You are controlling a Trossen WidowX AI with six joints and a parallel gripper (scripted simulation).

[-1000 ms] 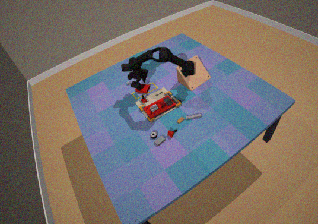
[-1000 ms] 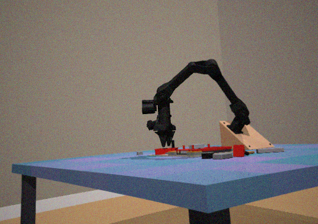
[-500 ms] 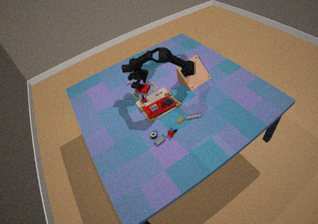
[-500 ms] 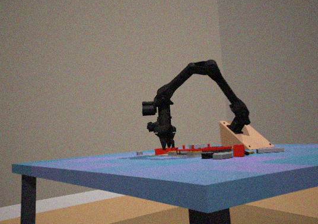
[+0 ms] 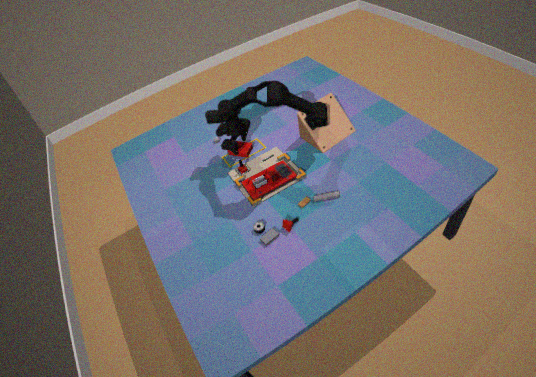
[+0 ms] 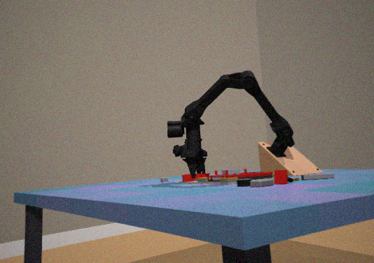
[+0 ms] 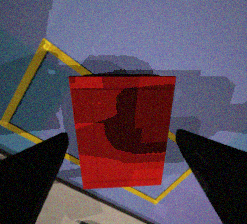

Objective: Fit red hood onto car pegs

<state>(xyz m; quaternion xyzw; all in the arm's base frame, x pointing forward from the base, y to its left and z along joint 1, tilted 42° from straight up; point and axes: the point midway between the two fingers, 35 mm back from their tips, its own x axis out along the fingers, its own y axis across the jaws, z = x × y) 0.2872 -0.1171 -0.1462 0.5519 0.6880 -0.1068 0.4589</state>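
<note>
My gripper tip is now right at the red hood. The rest, counted from my gripper tip: grey engine block 7 cm ahead, 24 cm to the left, 1 cm above; wheel 20 cm ahead, 40 cm to the left, 1 cm below.
</note>
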